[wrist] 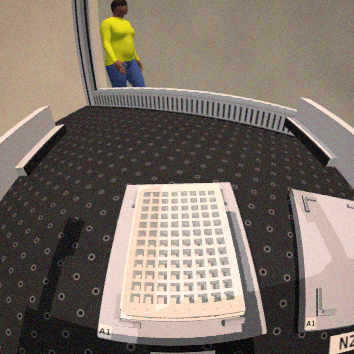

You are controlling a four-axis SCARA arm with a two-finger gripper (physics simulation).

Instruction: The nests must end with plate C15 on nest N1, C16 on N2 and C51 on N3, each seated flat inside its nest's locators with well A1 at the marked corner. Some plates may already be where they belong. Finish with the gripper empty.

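Places are measured from the arm's base along level axes (x ahead, y left, z up), in metres.
Pixels of known places: gripper, fingertip midpoint: [174,104].
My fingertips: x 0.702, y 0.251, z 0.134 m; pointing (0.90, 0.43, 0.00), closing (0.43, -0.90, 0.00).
Observation:
Ahead of a thing's pixels: the offset from my fingertips to its middle. "spot": to the spot under its first point. Level surfaces: height alone.
The white many-welled plate C15 @(0.020 m back, 0.011 m right, 0.102 m down) [180,250] lies on the left nest @(spot: 0.085 m back, 0.017 m left, 0.109 m down) [111,295], low in the middle of the wrist view. It looks flat and between the corner locators; its label cannot be read from here. The nest's A1 mark @(0.113 m back, 0.006 m left, 0.109 m down) [104,331] is at its near left corner, and its name label is out of sight. Nest N2 @(0.025 m ahead, 0.182 m right, 0.114 m down) [320,255], at the right edge, shows bare locators and its own A1 mark at the near left; part of it is cut off. My gripper [174,104] is open and empty, raised above the plate, its fingers wide apart at both sides. C16, C51 and N3 do not show.
A dark table top @(0.120 m down) [175,145] with small ringed holes lies under the nests. A pale slatted barrier @(spot: 0.302 m ahead, 0.078 m left, 0.105 m down) [200,107] runs along the back. Behind it a person in a yellow top [119,42] stands near a dark upright post @(0.322 m ahead, 0.454 m left, 0.156 m up) [85,50]. A shadow falls left of the left nest.

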